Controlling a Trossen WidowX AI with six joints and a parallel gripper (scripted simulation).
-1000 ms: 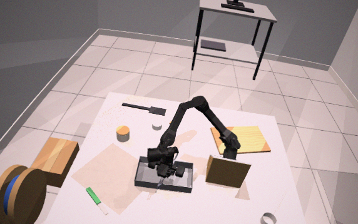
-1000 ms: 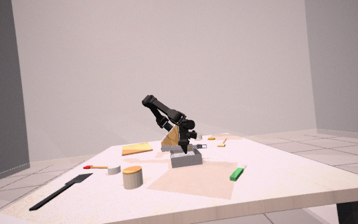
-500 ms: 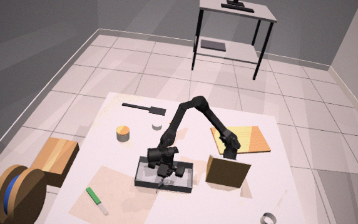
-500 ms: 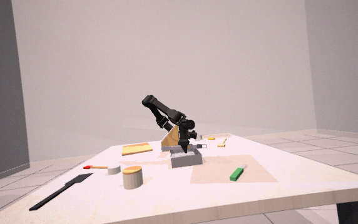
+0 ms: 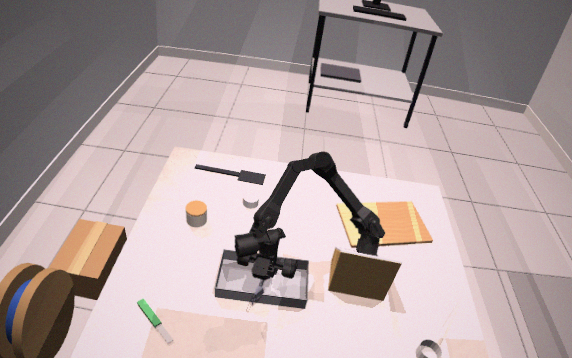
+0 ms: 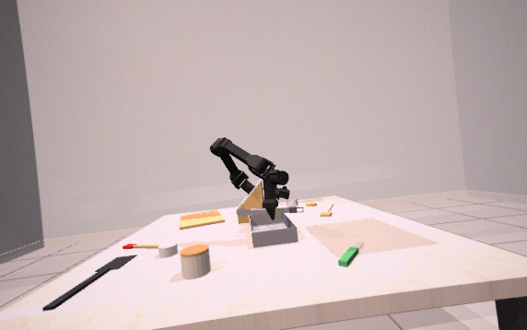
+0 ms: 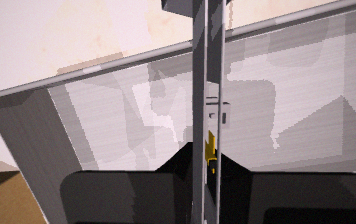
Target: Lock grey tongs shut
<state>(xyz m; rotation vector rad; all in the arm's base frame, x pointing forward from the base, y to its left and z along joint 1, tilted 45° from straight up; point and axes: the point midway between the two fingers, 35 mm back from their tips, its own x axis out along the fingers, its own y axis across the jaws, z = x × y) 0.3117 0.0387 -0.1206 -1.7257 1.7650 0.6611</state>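
The grey roasting tin is 30 mm below my gripper tip, 20 mm to the right of it and 10 mm ahead of it. The rest, counted from my gripper tip: white puck 390 mm to the right, 160 mm ahead, 40 mm below; lidded jar 330 mm ahead, 230 mm to the right, 20 mm below; green-handled tool 290 mm ahead, 240 mm to the left, 50 mm below.
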